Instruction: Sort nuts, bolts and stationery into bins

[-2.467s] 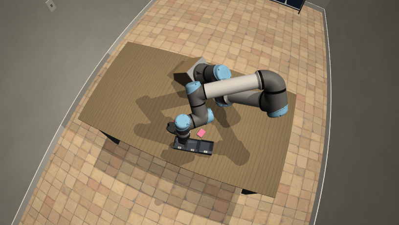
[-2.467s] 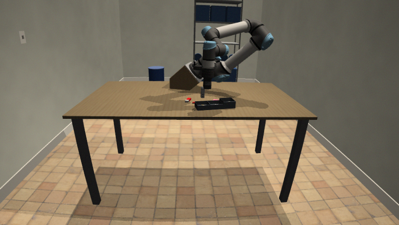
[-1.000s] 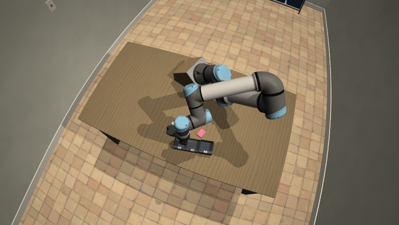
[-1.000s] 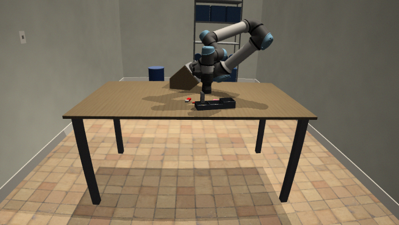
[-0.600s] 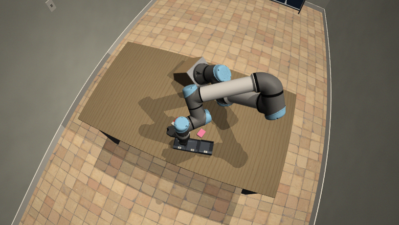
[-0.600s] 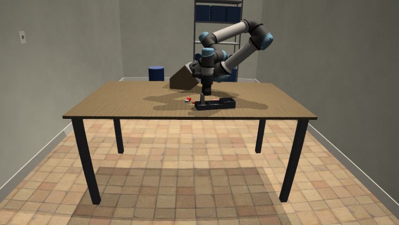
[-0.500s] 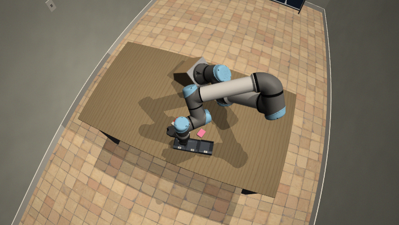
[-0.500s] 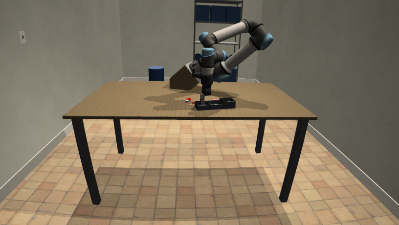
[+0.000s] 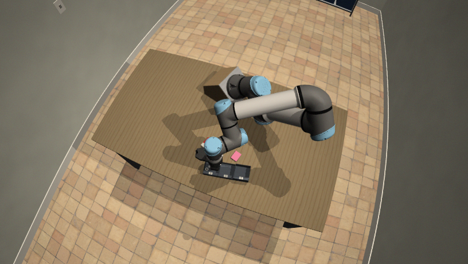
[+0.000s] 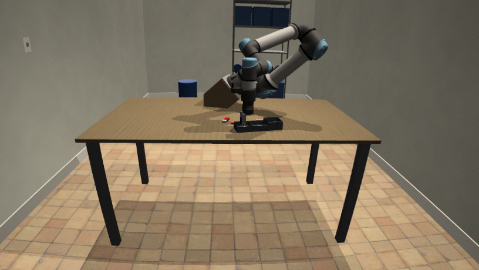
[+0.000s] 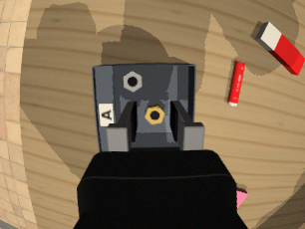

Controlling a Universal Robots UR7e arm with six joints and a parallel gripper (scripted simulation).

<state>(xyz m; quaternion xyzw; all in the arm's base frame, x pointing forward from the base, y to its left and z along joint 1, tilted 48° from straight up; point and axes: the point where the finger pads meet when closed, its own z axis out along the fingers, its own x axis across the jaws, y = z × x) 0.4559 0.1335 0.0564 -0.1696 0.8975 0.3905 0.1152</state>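
Right now my hand is 30 mm above the brass nut. The rest, counted from my hand: red cylinder: 70 mm behind, 50 mm to the right, 40 mm below; then white nut: 30 mm below, 30 mm ahead, 20 mm to the right; then three joined bins: 80 mm to the left, 30 mm behind, 20 mm below.
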